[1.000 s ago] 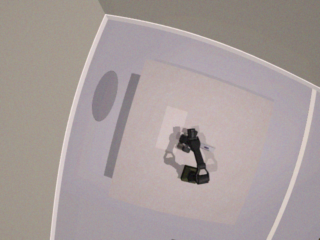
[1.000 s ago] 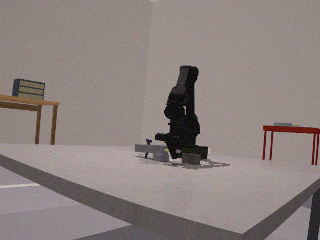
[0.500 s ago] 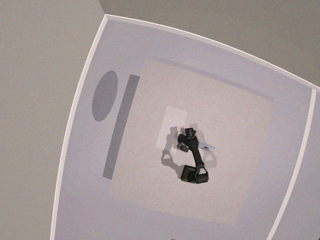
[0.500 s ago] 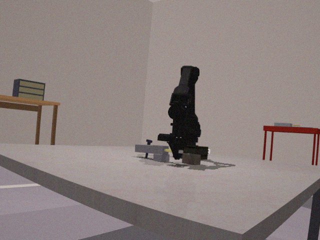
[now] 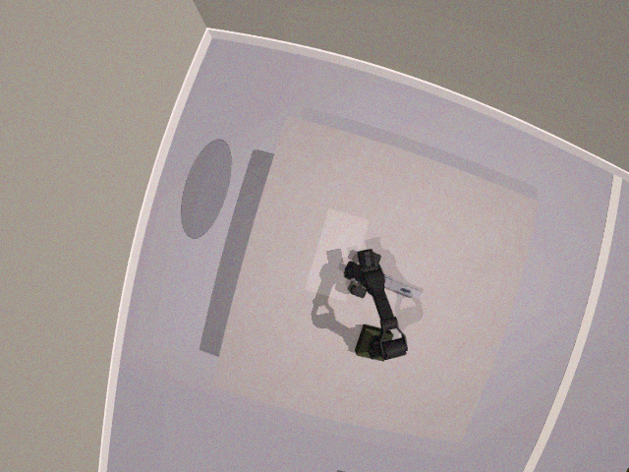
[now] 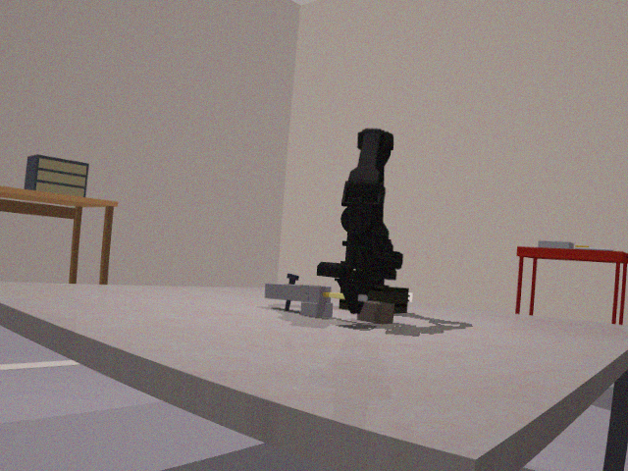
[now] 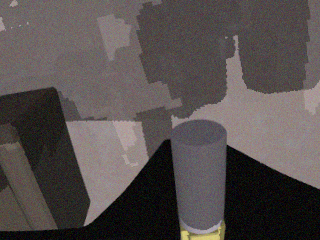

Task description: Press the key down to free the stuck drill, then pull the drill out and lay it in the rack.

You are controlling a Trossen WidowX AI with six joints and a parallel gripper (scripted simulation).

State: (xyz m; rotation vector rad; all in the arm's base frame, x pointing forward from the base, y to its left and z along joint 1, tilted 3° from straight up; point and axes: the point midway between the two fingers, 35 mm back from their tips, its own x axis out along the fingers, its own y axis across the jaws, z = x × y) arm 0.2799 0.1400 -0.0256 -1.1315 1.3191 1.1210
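My gripper tip is 80 mm past the dark olive-grey block. The rest, counted from my gripper tip: grey block fixture (170 mm to the right, 20 mm behind, 20 mm above); dark t-shaped key (200 mm to the right, 30 mm behind, 30 mm above).
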